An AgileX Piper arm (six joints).
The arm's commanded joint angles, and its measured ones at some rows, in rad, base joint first. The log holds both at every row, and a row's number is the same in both.
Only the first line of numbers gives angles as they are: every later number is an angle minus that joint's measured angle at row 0.
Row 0, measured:
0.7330 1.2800 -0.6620 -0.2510 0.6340 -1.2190
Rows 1 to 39, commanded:
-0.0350 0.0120 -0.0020 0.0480 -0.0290 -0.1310
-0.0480 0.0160 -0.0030 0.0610 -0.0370 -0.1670
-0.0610 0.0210 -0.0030 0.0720 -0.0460 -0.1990
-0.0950 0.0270 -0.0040 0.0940 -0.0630 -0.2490
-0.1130 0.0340 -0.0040 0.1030 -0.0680 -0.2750
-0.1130 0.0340 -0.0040 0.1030 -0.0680 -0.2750
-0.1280 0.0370 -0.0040 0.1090 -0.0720 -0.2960
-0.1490 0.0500 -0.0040 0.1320 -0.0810 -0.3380
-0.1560 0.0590 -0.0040 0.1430 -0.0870 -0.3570
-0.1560 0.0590 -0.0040 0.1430 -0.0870 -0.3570
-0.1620 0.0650 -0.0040 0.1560 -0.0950 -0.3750
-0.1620 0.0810 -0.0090 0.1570 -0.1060 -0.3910
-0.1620 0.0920 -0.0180 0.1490 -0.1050 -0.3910
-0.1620 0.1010 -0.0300 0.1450 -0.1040 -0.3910
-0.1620 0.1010 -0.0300 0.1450 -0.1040 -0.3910
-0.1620 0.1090 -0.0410 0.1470 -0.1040 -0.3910
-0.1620 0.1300 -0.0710 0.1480 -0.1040 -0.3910
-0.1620 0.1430 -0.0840 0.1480 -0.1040 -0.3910
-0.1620 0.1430 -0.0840 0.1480 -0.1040 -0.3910
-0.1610 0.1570 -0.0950 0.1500 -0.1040 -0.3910
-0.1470 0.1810 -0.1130 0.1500 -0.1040 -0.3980
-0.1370 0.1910 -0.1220 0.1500 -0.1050 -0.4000
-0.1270 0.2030 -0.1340 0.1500 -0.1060 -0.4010
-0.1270 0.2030 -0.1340 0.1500 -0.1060 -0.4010
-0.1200 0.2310 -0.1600 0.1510 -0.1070 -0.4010
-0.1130 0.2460 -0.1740 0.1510 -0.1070 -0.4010
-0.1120 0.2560 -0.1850 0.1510 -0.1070 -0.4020
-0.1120 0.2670 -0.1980 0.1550 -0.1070 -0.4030
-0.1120 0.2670 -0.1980 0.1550 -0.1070 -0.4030
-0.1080 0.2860 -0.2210 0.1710 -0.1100 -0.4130
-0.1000 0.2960 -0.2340 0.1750 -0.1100 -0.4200
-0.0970 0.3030 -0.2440 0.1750 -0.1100 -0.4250
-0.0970 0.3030 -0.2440 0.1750 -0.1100 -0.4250
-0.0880 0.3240 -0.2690 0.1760 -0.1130 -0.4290
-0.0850 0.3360 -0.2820 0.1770 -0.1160 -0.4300
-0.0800 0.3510 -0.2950 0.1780 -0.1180 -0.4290
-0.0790 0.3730 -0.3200 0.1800 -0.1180 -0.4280
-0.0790 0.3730 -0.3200 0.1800 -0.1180 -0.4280
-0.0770 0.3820 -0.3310 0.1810 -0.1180 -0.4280
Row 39, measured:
-0.0820 0.3620 -0.2960 0.1720 -0.0950 -0.4150
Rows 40 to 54, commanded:
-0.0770 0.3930 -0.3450 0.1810 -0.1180 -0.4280
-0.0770 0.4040 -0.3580 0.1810 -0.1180 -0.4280
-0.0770 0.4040 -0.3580 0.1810 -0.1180 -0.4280
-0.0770 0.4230 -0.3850 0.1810 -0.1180 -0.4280
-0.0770 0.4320 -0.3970 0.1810 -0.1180 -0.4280
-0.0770 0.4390 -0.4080 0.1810 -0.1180 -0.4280
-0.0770 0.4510 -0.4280 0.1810 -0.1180 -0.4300
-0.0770 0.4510 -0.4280 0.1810 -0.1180 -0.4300
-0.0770 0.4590 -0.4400 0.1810 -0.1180 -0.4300
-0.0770 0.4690 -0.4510 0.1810 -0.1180 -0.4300
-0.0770 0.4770 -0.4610 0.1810 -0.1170 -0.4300
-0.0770 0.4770 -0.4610 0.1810 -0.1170 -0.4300
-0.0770 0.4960 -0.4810 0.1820 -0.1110 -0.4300
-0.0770 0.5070 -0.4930 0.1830 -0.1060 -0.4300
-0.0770 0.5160 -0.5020 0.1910 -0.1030 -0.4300
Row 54, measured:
-0.0820 0.4970 -0.4710 0.1760 -0.0940 -0.4230
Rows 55 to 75, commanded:
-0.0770 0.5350 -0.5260 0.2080 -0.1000 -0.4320
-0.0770 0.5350 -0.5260 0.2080 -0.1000 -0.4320
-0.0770 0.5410 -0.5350 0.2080 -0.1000 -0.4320
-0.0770 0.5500 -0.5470 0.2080 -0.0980 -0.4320
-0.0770 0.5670 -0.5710 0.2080 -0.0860 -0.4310
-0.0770 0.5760 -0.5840 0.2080 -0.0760 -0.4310
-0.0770 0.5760 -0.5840 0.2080 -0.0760 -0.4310
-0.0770 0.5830 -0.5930 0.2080 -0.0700 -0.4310
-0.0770 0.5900 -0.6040 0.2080 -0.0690 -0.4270
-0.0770 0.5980 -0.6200 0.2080 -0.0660 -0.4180
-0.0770 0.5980 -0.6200 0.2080 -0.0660 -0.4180
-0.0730 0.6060 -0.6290 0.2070 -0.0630 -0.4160
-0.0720 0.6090 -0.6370 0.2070 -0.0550 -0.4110
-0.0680 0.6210 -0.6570 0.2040 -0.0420 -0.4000
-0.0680 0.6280 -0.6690 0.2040 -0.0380 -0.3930
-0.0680 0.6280 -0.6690 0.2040 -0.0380 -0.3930
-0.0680 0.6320 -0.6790 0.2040 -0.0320 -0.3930
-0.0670 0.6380 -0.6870 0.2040 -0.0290 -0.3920
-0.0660 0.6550 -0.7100 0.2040 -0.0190 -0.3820
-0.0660 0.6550 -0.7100 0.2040 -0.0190 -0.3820
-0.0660 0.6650 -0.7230 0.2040 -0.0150 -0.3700
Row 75, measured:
-0.0720 0.6500 -0.6900 0.2010 -0.0110 -0.3970
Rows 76 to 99, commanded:
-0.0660 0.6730 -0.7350 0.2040 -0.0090 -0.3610
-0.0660 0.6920 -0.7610 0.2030 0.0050 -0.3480
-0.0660 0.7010 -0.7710 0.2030 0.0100 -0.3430
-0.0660 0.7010 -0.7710 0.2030 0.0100 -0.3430
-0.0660 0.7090 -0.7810 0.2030 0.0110 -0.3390
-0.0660 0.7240 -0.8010 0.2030 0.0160 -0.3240
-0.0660 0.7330 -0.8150 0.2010 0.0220 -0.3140
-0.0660 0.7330 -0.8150 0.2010 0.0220 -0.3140
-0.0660 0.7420 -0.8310 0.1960 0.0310 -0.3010
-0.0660 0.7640 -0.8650 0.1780 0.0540 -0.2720
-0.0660 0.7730 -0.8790 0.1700 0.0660 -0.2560
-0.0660 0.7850 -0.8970 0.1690 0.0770 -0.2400
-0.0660 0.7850 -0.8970 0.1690 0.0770 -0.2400
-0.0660 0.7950 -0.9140 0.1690 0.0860 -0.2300
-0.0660 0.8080 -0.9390 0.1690 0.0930 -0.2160
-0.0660 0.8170 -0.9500 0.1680 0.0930 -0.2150
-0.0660 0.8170 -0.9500 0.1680 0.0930 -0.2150
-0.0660 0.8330 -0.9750 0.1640 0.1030 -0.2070
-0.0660 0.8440 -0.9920 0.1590 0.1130 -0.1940
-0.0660 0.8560 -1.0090 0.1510 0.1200 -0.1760
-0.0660 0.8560 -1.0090 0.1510 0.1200 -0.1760
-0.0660 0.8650 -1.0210 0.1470 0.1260 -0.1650
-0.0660 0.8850 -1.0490 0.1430 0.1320 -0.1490
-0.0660 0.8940 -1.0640 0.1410 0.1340 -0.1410
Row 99, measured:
-0.0710 0.8800 -1.0240 0.1530 0.1380 -0.1720
